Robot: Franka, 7 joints.
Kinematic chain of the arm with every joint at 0, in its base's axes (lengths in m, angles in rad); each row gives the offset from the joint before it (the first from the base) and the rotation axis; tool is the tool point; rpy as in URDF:
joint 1: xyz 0 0 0.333 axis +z
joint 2: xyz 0 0 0 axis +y
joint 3: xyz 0 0 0.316 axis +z
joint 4: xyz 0.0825 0 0 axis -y
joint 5: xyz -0.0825 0 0.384 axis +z
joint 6: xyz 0 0 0 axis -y
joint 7: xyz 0.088 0 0 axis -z
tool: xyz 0 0 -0.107 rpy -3.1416 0 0
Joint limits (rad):
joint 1: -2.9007..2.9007
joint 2: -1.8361..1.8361
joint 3: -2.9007..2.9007
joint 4: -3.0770..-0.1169
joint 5: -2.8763..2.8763
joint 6: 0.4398..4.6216
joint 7: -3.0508..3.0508
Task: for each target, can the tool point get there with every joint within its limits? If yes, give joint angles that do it. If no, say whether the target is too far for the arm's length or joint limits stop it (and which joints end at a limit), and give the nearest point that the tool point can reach.
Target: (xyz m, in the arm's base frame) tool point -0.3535 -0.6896 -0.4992
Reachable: no: too far | nearest point -0.2727 -0.5319 -0.2578 | short by 0.299 m
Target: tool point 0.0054 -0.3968 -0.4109
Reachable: no: joint limits stop it (at a limit: joint 2) | nearest point 0.0052 -0.3851 -0.3509 | short by 0.061 m
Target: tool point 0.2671 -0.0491 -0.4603
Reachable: no: joint limits stop it (at a limit: joint 2) | nearest point 0.2689 -0.0494 -0.3607 | short by 0.100 m
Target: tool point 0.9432 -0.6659 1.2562
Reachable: no: too far | nearest point 0.5474 -0.3864 0.8688 | short by 0.620 m
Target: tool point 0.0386 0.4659 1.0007
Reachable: yes | joints 1.0736 0.2081 0.3262 -0.6346 1.2800 1.7242 -1.3204
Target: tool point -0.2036 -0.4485 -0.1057
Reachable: yes | joints -1.8255 1.4086 -0.0434 -1.2979 -0.5107 1.3055 1.5446
